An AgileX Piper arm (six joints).
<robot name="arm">
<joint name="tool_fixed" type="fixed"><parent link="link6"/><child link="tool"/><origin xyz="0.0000 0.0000 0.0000"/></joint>
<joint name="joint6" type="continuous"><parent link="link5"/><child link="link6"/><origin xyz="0.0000 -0.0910 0.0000" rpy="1.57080 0.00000 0.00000"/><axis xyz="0 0 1"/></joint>
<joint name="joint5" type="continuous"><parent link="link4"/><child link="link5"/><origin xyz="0.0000 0.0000 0.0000" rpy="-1.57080 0.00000 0.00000"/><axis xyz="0 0 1"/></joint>
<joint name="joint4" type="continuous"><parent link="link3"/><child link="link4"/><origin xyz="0.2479 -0.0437 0.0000" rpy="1.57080 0.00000 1.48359"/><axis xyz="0 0 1"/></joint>
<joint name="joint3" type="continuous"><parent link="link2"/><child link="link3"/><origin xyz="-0.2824 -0.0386 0.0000"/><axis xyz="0 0 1"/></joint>
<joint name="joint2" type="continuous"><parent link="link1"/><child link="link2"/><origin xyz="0.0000 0.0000 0.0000" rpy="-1.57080 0.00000 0.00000"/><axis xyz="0 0 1"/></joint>
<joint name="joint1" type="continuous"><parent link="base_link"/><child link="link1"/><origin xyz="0.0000 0.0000 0.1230"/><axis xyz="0 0 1"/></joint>
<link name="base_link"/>
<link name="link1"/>
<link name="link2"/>
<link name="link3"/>
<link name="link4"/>
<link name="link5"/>
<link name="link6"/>
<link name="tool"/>
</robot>
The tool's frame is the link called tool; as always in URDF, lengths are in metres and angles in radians. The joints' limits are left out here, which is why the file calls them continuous.
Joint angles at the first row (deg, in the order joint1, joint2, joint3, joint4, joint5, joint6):
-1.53, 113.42, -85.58, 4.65, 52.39, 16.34
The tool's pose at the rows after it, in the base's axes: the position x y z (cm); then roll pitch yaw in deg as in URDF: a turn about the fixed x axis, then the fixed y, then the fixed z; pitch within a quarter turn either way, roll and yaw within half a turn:
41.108 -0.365 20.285 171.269 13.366 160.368
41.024 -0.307 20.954 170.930 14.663 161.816
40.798 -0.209 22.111 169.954 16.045 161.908
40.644 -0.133 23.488 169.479 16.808 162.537
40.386 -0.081 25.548 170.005 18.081 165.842
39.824 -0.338 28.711 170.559 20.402 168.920
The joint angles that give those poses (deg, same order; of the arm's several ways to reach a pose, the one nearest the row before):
-1.43, 113.32, -85.58, 5.30, 52.00, 14.47
-1.43, 112.41, -85.58, 5.77, 51.71, 12.66
-1.43, 110.87, -85.70, 6.51, 51.83, 12.03
-1.43, 109.66, -86.94, 6.93, 53.50, 11.27
-1.43, 108.10, -89.24, 7.02, 56.58, 8.27
-1.89, 105.68, -92.67, 7.05, 60.60, 5.19

